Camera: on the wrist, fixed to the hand. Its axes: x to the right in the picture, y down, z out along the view.
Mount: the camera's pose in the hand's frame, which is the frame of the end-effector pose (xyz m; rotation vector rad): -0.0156 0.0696 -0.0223 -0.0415 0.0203 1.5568
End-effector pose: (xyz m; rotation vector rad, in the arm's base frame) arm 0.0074 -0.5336 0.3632 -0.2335 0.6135 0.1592
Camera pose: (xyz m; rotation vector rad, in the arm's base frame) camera -0.0325 -0.4738 0.3429 0.2570 0.6963 1.6670
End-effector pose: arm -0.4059 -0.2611 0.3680 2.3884 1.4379 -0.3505
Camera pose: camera -0.3505 -0.2951 0.4049 2.6320 -0.6254 0.1262
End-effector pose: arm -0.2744 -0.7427 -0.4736 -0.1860 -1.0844 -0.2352
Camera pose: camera -0.2430 -0.6803 -0.5000 -0.9831 -0.6595 1.1302
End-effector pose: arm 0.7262 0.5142 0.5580 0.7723 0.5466 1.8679
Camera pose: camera 0.6710 0.4716 0.5849 -1.0431 0.2066 -2.5630
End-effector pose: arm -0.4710 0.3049 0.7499 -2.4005 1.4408 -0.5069
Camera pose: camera -0.5422 0.2855 0.7381 -0.6775 2.6350 -0.0557
